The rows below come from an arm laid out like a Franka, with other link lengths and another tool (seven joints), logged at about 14 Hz.
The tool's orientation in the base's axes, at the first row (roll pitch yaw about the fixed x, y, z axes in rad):
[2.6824, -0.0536, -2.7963]
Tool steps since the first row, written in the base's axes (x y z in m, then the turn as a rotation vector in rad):
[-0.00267, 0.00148, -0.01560, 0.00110, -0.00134, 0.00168]
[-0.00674, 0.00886, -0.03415, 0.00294, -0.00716, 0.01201]
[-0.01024, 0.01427, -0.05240, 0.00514, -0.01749, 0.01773]
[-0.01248, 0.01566, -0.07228, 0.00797, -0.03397, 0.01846]
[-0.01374, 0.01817, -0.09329, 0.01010, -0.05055, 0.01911]
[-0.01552, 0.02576, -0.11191, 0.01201, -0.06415, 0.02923]
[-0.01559, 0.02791, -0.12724, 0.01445, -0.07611, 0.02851]
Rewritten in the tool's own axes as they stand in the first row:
[0.00117, -0.00489, 0.01508, -0.00049, -0.00071, -0.00226]
[0.00151, -0.00568, 0.03544, 0.00030, -0.00161, -0.01419]
[0.00199, -0.00816, 0.05462, 0.00203, -0.00849, -0.02388]
[0.00256, -0.01515, 0.07341, 0.00498, -0.02300, -0.03170]
[0.00177, -0.02195, 0.09347, 0.00862, -0.03743, -0.03934]
[-0.00012, -0.02323, 0.11353, 0.01196, -0.04506, -0.05422]
[-0.00160, -0.02817, 0.12813, 0.01367, -0.05625, -0.05885]

